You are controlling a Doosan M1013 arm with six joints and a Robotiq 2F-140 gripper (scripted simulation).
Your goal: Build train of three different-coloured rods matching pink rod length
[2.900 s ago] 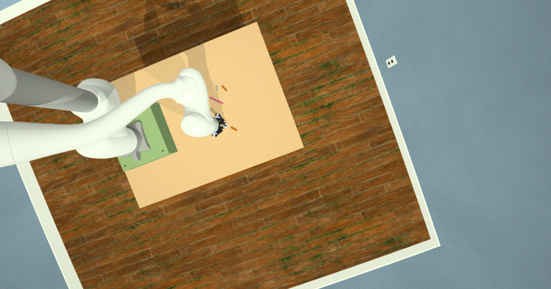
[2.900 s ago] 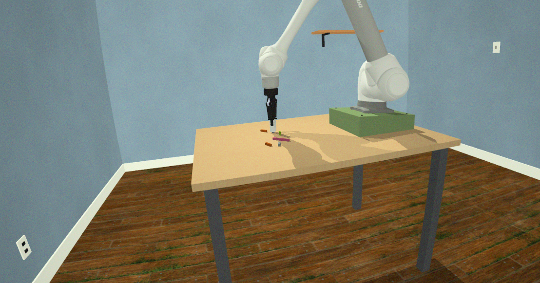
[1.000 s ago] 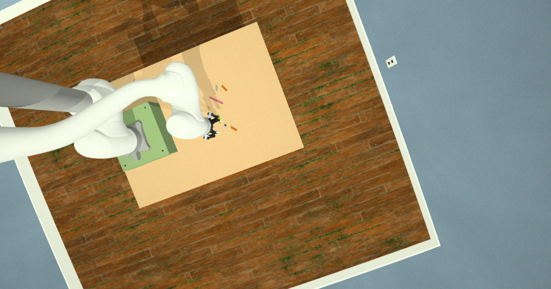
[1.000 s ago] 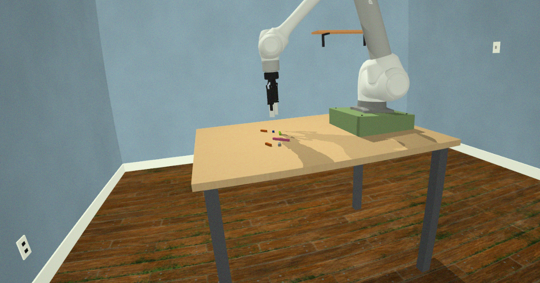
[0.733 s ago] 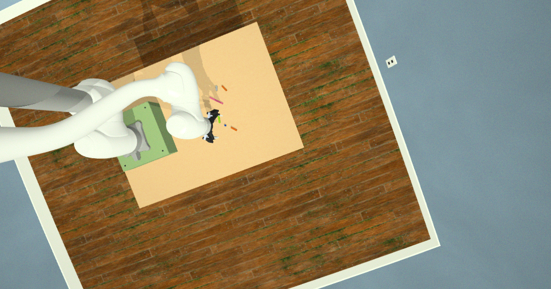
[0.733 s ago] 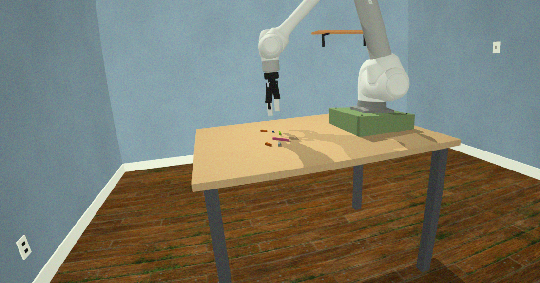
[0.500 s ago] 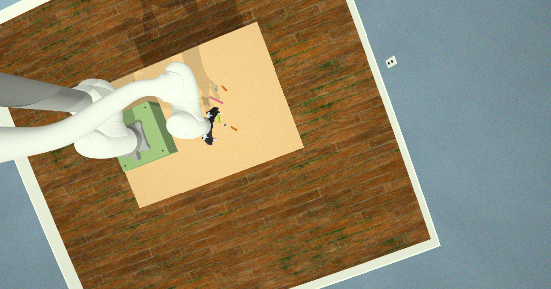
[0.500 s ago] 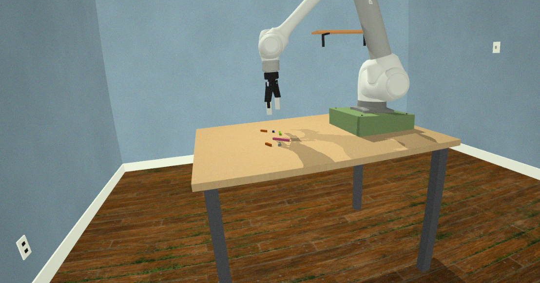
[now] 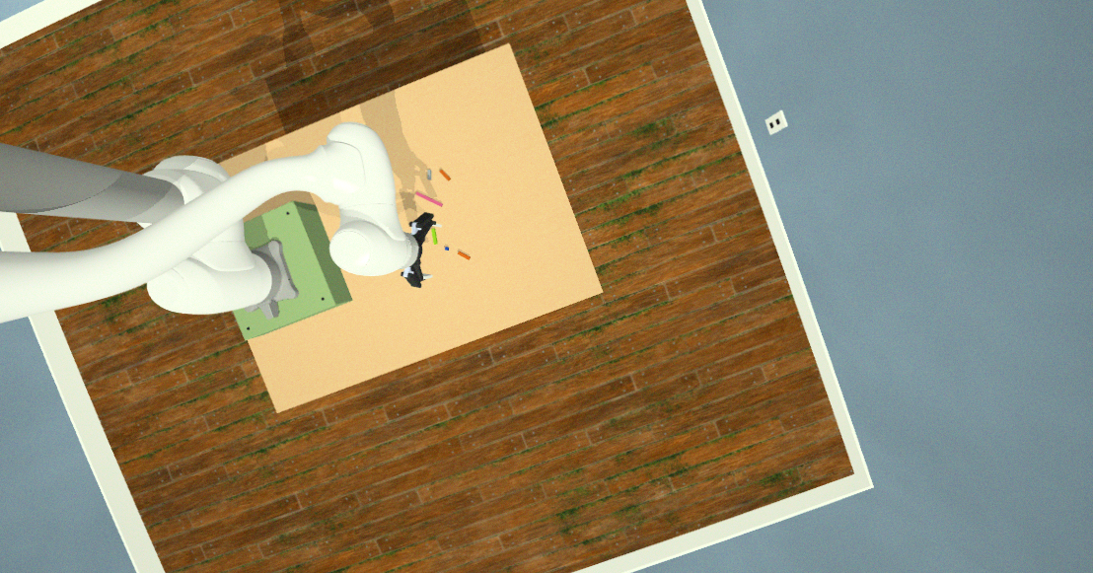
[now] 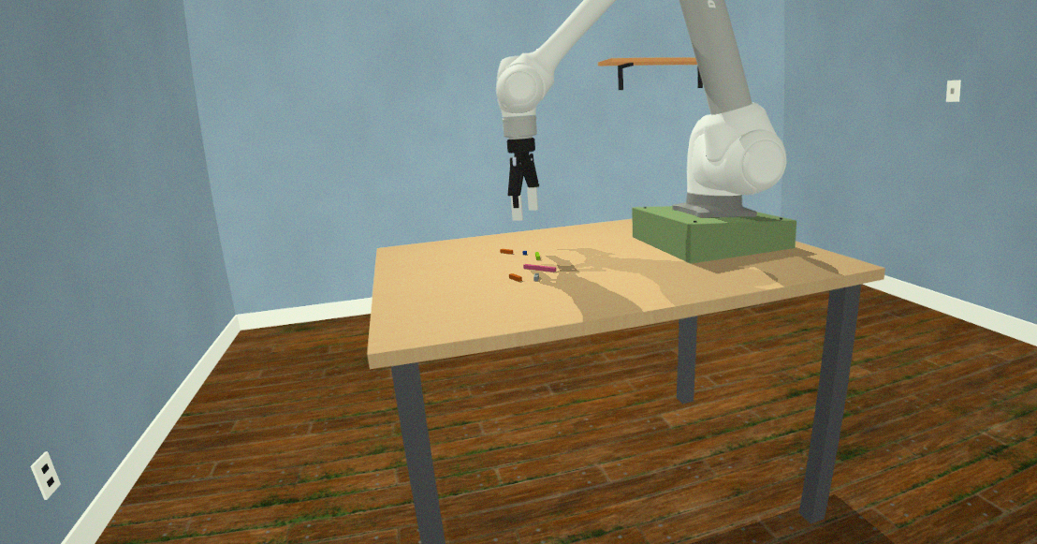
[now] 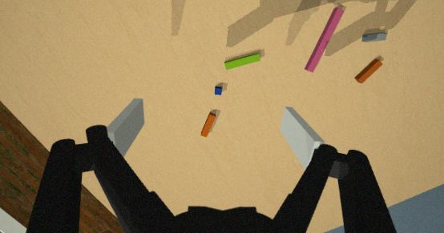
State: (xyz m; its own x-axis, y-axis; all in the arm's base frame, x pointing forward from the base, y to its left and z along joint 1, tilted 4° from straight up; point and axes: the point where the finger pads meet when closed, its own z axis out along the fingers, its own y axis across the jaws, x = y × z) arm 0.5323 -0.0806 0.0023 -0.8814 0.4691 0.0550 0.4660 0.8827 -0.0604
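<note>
Right now my hand is 3 cm short of the grey rod, 24 cm to the right of it and 12 cm above it. From my hand the other things lie so: blue rod: 1 cm ahead, 12 cm below; then lime rod: 2 cm behind, 5 cm to the left, 12 cm below; then pink rod: 17 cm to the left, 12 cm below.
</note>
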